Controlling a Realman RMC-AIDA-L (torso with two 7-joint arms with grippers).
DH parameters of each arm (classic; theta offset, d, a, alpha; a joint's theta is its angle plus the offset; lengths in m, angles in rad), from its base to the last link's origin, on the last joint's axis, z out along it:
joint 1: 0 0.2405 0 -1.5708
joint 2: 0 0 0 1.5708
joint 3: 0 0.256 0 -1.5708
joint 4: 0 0 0 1.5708
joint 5: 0 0.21 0 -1.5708
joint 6: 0 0 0 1.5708
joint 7: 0 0.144 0 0
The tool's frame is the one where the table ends.
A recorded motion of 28 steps. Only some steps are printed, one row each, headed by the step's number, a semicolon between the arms.
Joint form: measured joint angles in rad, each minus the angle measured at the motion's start. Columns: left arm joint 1, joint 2, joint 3, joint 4, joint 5, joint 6, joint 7; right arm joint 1, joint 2, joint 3, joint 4, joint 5, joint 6, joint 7.
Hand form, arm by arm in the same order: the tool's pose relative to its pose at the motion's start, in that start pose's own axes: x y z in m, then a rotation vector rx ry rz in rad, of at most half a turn. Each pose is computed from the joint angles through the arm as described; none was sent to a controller.
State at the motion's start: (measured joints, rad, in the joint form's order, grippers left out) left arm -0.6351 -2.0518 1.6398 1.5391 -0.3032 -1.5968 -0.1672; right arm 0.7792 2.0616 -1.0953 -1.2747 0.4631 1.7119 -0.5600
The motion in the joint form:
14: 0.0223 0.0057 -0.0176 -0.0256 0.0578 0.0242 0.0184; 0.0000 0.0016 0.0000 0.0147 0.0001 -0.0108 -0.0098
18: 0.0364 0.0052 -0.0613 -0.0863 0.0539 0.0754 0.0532; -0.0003 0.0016 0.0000 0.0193 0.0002 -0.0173 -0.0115
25: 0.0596 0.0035 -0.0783 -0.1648 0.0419 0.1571 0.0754; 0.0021 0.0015 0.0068 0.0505 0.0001 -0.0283 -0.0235
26: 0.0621 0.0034 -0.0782 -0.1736 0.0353 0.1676 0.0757; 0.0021 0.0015 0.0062 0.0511 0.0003 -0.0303 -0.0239
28: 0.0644 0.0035 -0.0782 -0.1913 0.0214 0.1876 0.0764; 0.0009 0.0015 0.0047 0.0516 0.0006 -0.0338 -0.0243
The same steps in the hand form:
14: -0.0041 -0.0192 0.0070 0.0617 -0.0025 -0.0218; 0.0006 -0.0005 0.0031 -0.0037 0.0015 -0.0035
18: -0.0075 -0.0329 0.0188 0.0551 -0.0100 -0.0538; 0.0005 -0.0011 0.0040 -0.0027 -0.0006 -0.0029
25: -0.0156 -0.0427 0.0373 0.0425 -0.0175 -0.0845; 0.0027 -0.0029 0.0089 -0.0137 0.0077 0.0022
26: -0.0164 -0.0427 0.0395 0.0363 -0.0176 -0.0890; 0.0025 -0.0030 0.0091 -0.0130 0.0067 0.0016
28: -0.0174 -0.0424 0.0434 0.0234 -0.0168 -0.0968; 0.0026 -0.0032 0.0095 -0.0115 0.0054 0.0013

